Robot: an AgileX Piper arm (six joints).
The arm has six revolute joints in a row. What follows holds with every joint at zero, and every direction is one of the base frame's. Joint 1 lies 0.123 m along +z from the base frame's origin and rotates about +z. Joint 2 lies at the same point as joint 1 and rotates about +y. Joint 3 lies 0.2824 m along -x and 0.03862 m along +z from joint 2 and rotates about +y. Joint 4 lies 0.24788 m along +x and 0.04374 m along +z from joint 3 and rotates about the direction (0.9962, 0, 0.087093). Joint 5 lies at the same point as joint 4 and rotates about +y. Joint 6 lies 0.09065 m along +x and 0.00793 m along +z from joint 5 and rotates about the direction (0.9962, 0, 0.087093). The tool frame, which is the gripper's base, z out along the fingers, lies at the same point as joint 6; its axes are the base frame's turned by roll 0, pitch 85.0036 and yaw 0 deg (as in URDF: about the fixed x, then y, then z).
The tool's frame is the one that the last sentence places.
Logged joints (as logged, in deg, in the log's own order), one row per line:
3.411 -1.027 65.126 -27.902 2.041 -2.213
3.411 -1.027 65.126 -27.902 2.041 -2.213
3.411 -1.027 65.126 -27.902 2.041 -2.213
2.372 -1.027 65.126 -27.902 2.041 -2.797
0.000 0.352 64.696 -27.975 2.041 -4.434
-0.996 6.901 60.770 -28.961 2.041 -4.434
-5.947 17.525 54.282 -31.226 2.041 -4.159
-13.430 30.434 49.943 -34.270 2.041 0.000
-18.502 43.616 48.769 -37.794 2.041 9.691
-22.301 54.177 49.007 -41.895 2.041 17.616
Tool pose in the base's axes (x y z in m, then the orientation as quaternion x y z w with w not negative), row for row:
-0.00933 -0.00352 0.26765 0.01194 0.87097 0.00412 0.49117
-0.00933 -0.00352 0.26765 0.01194 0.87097 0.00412 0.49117
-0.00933 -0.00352 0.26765 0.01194 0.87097 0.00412 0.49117
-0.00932 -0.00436 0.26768 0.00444 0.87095 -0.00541 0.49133
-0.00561 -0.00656 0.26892 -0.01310 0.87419 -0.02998 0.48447
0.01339 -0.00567 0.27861 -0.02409 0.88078 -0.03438 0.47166
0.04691 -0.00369 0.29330 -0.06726 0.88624 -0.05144 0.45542
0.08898 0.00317 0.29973 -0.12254 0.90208 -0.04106 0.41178
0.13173 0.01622 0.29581 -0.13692 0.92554 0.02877 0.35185
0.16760 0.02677 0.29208 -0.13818 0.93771 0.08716 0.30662
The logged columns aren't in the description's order. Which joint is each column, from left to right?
Columns, left to right: joint 6, joint 2, joint 5, joint 3, joint 1, joint 4.
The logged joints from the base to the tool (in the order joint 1, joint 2, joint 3, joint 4, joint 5, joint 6), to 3 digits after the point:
2.041 -1.027 -27.902 -2.213 65.126 3.411
2.041 -1.027 -27.902 -2.213 65.126 3.411
2.041 -1.027 -27.902 -2.213 65.126 3.411
2.041 -1.027 -27.902 -2.797 65.126 2.372
2.041 0.352 -27.975 -4.434 64.696 0.000
2.041 6.901 -28.961 -4.434 60.770 -0.996
2.041 17.525 -31.226 -4.159 54.282 -5.947
2.041 30.434 -34.270 0.000 49.943 -13.430
2.041 43.616 -37.794 9.691 48.769 -18.502
2.041 54.177 -41.895 17.616 49.007 -22.301

